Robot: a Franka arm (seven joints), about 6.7 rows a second.
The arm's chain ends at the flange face. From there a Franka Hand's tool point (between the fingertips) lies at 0.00 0.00 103.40 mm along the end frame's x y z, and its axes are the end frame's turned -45 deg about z.
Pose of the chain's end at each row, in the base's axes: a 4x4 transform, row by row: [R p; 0 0 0 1], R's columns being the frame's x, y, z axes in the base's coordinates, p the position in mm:
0.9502 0.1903 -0.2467 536.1; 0.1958 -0.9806 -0.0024 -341.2; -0.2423 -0.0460 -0.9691 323.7; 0 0 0 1
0.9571 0.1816 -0.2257 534.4; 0.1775 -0.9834 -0.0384 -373.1; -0.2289 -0.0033 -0.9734 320.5; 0 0 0 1
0.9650 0.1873 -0.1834 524.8; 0.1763 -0.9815 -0.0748 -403.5; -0.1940 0.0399 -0.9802 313.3; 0 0 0 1
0.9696 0.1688 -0.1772 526.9; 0.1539 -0.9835 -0.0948 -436.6; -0.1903 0.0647 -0.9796 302.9; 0 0 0 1
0.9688 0.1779 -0.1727 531.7; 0.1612 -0.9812 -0.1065 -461.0; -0.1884 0.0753 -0.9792 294.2; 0 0 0 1
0.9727 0.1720 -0.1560 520.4; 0.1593 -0.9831 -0.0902 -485.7; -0.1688 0.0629 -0.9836 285.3; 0 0 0 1
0.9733 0.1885 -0.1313 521.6; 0.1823 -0.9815 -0.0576 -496.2; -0.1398 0.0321 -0.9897 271.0; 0 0 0 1
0.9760 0.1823 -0.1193 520.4; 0.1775 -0.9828 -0.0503 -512.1; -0.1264 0.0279 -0.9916 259.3; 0 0 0 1
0.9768 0.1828 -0.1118 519.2; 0.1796 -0.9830 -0.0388 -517.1; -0.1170 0.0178 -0.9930 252.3; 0 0 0 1
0.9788 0.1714 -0.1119 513.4; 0.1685 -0.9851 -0.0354 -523.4; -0.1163 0.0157 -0.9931 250.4; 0 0 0 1
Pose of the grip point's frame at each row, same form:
0.5373 0.8065 -0.2467 510.6; 0.8318 -0.5549 -0.0024 -341.4; -0.1388 -0.2039 -0.9691 223.5; 0 0 0 1
0.5484 0.8052 -0.2257 511.1; 0.8209 -0.5699 -0.0384 -377.1; -0.1595 -0.1642 -0.9734 219.9; 0 0 0 1
0.5499 0.8148 -0.1834 505.8; 0.8187 -0.5694 -0.0748 -411.2; -0.1654 -0.1090 -0.9802 211.9; 0 0 0 1
0.5663 0.8050 -0.1772 508.6; 0.8043 -0.5866 -0.0948 -446.4; -0.1803 -0.0888 -0.9796 201.6; 0 0 0 1
0.5593 0.8108 -0.1727 513.8; 0.8078 -0.5798 -0.1065 -472.0; -0.1865 -0.0800 -0.9792 193.0; 0 0 0 1
0.5662 0.8094 -0.1560 504.3; 0.8078 -0.5825 -0.0902 -495.0; -0.1638 -0.0749 -0.9836 183.6; 0 0 0 1
0.5549 0.8215 -0.1313 508.0; 0.8229 -0.5651 -0.0576 -502.2; -0.1216 -0.0762 -0.9897 168.7; 0 0 0 1
0.5612 0.8190 -0.1193 508.1; 0.8205 -0.5694 -0.0503 -517.3; -0.1091 -0.0697 -0.9916 156.8; 0 0 0 1
0.5614 0.8200 -0.1118 507.6; 0.8221 -0.5681 -0.0388 -521.1; -0.0953 -0.0701 -0.9930 149.6; 0 0 0 1
0.5709 0.8133 -0.1119 501.8; 0.8157 -0.5774 -0.0354 -527.1; -0.0933 -0.0711 -0.9931 147.7; 0 0 0 1

